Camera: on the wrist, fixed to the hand. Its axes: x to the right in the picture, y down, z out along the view.
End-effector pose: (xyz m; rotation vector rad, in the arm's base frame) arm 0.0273 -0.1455 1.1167 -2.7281 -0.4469 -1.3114
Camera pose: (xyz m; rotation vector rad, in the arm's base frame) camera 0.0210 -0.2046 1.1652 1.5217 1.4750 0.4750
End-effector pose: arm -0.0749 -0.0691 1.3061 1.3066 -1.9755 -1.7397
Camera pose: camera -0.0831 -0.1214 1.3617 -1.6026 0.1983 1.8295
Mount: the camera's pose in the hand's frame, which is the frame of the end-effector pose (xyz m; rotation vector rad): 0.0206 0.0571 -0.0470 -0.4705 -0.4130 -1.4510
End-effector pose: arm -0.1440 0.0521 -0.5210 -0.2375 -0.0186 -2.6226
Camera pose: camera -0.1417 -0.0104 -0.5655 0.7080 -0.2338 2.0265
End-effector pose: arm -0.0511 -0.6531 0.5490 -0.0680 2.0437 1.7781
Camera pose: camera -0.1009 -0.6829 0.5992 -0.9446 0.7285 1.0505
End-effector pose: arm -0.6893 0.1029 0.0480 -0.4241 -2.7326 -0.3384
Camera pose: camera -0.6744 0.1476 0.1086 -1.3244 2.2363 1.0713
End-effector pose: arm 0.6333 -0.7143 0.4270 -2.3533 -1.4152 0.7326
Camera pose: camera 0.7095 -0.7227 0.4319 -0.7484 -3.0101 0.4064
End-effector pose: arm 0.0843 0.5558 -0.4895 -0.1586 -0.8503 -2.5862
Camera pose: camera 0.0903 0.4793 -0.4917 0.1358 0.2239 2.0091
